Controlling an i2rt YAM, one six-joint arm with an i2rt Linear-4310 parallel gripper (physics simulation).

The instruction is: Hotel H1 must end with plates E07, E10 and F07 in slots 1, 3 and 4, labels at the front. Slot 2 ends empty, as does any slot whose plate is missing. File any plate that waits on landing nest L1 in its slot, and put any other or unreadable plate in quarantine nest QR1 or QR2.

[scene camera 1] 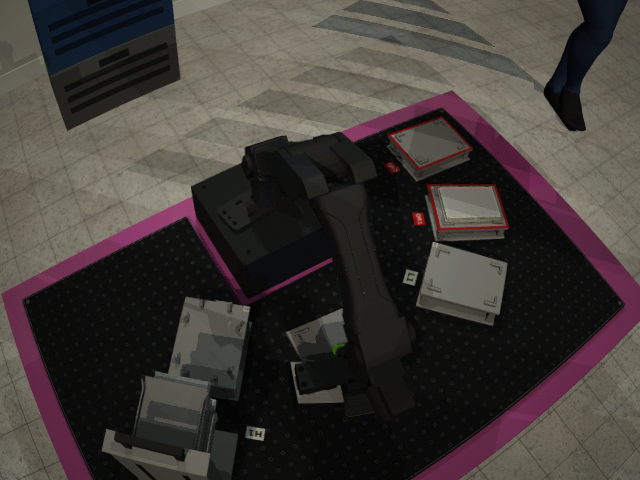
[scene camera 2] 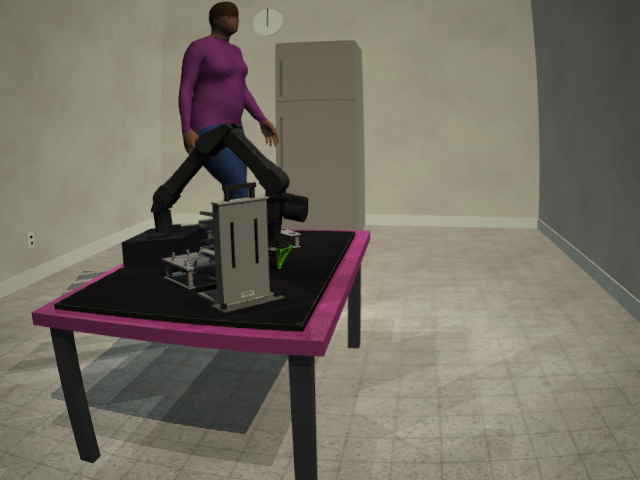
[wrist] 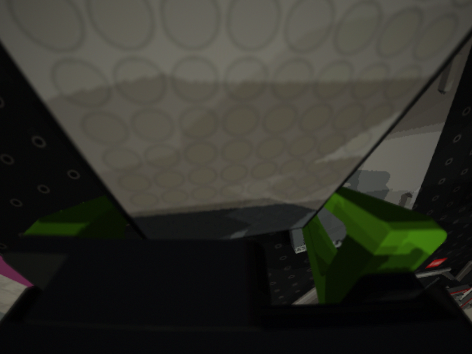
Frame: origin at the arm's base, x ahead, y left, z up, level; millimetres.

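Seen in the pictures: arm's base at its link origin: (scene camera 1: 269, 197) (scene camera 2: 164, 232).
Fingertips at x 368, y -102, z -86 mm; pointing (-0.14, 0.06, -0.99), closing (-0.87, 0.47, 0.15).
Offsets run from my fingertips to a thing's top centre.
My gripper (scene camera 1: 349, 382) (scene camera 2: 279, 253) (wrist: 235, 177) is shut on a light plate @(dx -19, dy -47, dz +82 mm) (scene camera 1: 320, 396) (wrist: 240, 120) with round wells, held between its green fingers above the mat. No label on the plate can be read. Hotel H1 (scene camera 1: 196, 462) (scene camera 2: 242, 248) is an upright grey tower at the mat's near left in scene camera 1, left of the gripper; its slots cannot be made out. Landing nest L1 @(dx -19, dy +297, dz +49 mm) (scene camera 1: 465, 279) holds no plate. A pale plate @(dx -137, dy +441, dz +47 mm) (scene camera 1: 469, 202) lies on the red-rimmed nest QR1 @(dx -137, dy +441, dz +39 mm) (scene camera 1: 439, 225). The farther red-rimmed nest @(dx -319, dy +516, dz +39 mm) (scene camera 1: 430, 143) holds no plate.
A grey nest @(dx -84, dy +45, dz +11 mm) (scene camera 1: 315, 338) sits partly under the arm, beside the held plate. A pegged stand (scene camera 1: 211, 335) (scene camera 2: 188, 262) adjoins the hotel. The black robot base (scene camera 1: 258, 232) (scene camera 2: 155, 250) stands at the table's inner edge. A person (scene camera 2: 217, 87) stands behind the table.
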